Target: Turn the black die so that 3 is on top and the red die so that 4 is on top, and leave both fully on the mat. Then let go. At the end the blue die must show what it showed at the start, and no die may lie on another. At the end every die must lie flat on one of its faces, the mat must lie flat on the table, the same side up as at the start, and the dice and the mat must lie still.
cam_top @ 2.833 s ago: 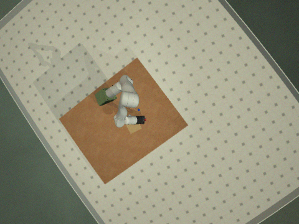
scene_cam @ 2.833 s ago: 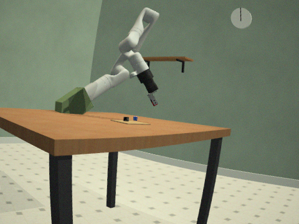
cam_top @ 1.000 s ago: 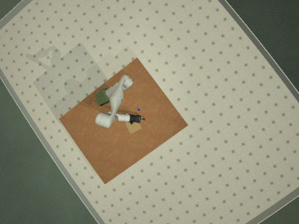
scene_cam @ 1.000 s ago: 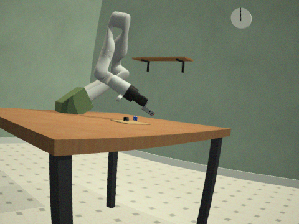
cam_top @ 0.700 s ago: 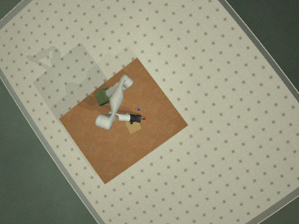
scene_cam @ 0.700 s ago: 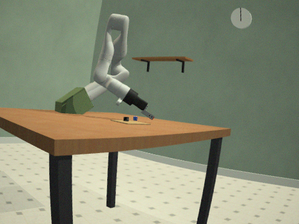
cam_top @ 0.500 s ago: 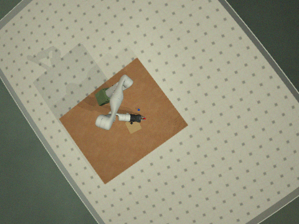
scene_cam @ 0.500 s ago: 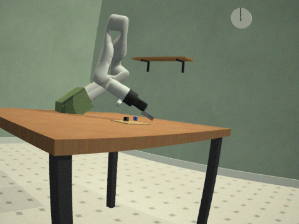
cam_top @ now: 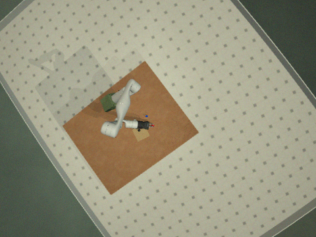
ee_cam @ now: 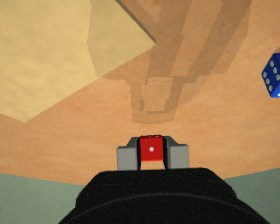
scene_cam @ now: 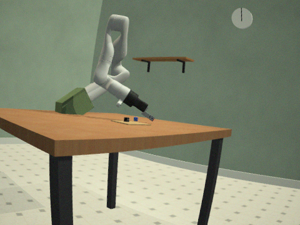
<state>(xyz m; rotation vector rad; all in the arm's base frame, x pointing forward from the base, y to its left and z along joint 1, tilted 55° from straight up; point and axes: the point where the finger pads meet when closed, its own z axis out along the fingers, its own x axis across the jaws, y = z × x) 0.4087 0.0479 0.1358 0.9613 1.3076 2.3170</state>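
My gripper is now 110 mm past the blue die and 20 mm above it. Also, from my hand: tan mat: 140 mm to the right, 30 mm below; black die: 30 mm behind, 140 mm to the right, 20 mm below; red die: 10 mm ahead, 10 mm to the left, 10 mm below.
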